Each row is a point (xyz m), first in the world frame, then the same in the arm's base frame.
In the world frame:
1: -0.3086 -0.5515 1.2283
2: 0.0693 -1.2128 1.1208
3: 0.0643 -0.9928 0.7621
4: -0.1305 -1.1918 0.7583
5: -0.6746 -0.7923 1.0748
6: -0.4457 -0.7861 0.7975
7: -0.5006 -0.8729 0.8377
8: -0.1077 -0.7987 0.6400
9: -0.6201 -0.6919 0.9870
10: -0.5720 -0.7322 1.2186
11: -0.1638 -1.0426 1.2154
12: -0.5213 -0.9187 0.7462
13: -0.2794 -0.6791 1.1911
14: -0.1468 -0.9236 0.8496
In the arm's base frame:
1: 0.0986 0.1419 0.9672
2: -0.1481 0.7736 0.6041
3: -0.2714 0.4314 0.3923
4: -0.0457 0.5442 0.2744
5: 0.4614 0.1777 0.6798
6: 0.1788 0.1213 0.4647
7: 0.2583 0.1969 0.4532
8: -0.1761 0.1633 0.3576
9: 0.3686 0.0701 0.6559
10: 0.3844 0.2167 0.8452
11: 0.0599 0.6000 0.7414
12: 0.2665 0.1915 0.3493
13: 0.0888 0.2442 0.8780
14: -0.0649 0.3479 0.4785

